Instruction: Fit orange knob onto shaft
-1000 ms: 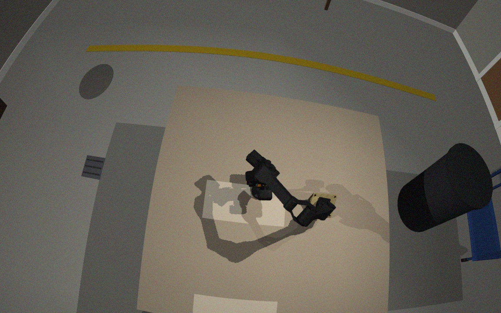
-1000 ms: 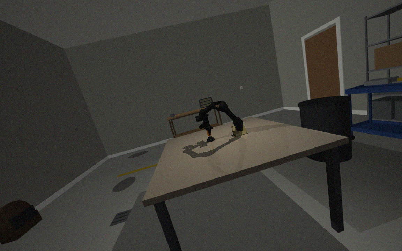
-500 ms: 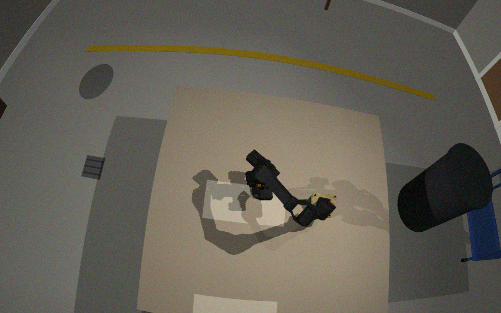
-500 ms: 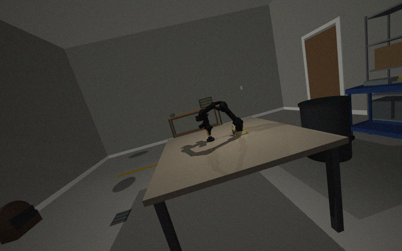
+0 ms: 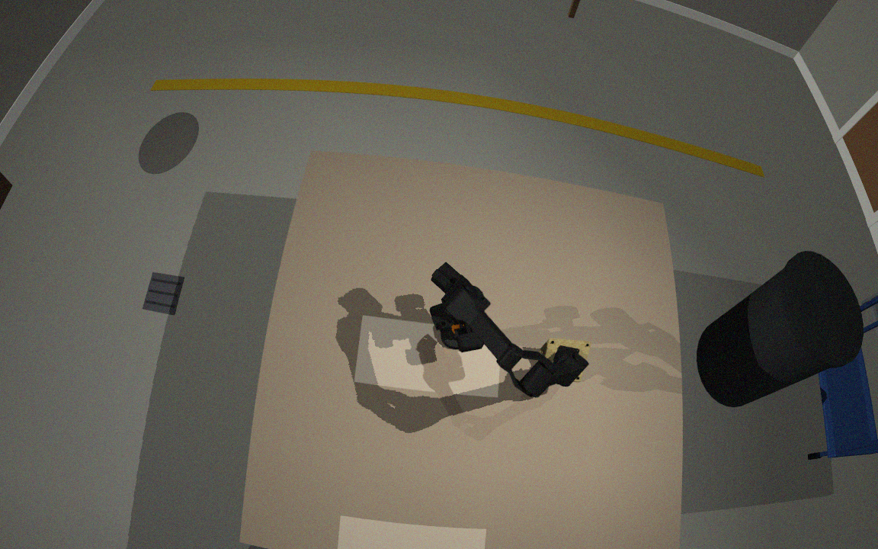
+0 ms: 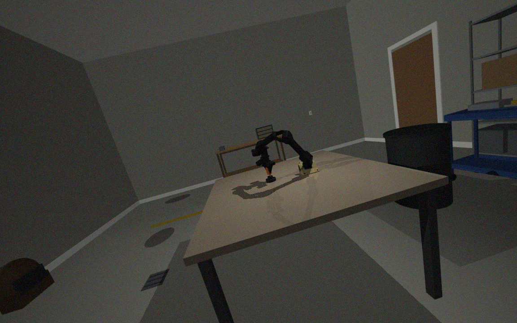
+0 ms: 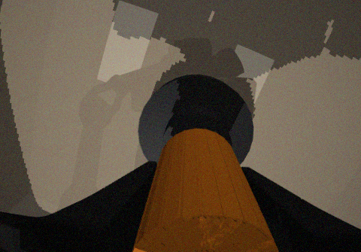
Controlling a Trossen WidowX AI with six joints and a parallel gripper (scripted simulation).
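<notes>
My gripper tip is now 30 mm below the orange knob. The rest, counted from my gripper tip: round pedestal: 40 mm below.
</notes>
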